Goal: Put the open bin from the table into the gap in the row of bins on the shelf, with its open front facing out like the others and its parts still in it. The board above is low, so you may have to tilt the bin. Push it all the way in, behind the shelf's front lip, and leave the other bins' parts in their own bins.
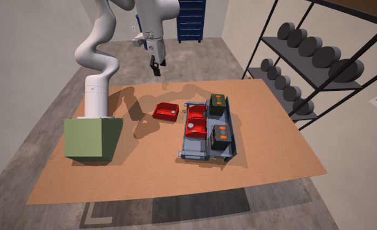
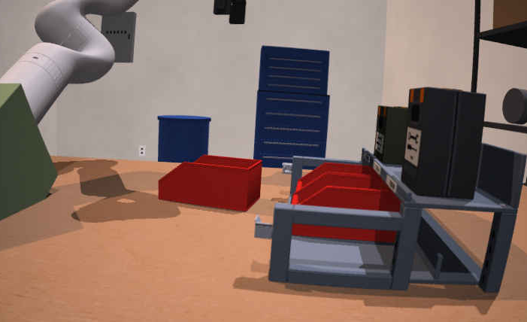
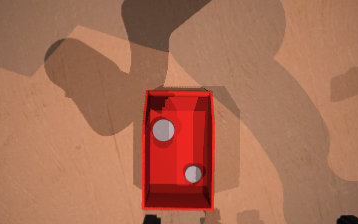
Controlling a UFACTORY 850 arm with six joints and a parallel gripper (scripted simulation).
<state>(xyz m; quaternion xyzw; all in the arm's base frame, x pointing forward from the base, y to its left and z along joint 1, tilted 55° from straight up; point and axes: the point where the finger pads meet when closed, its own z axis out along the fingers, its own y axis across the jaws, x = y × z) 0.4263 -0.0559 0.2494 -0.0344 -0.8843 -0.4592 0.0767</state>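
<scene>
My hand is 40 mm past the grey disc, 60 mm to the left of it and 340 mm above it. Round my hand: grey shelf: 260 mm ahead, 170 mm to the right, 290 mm below.
</scene>
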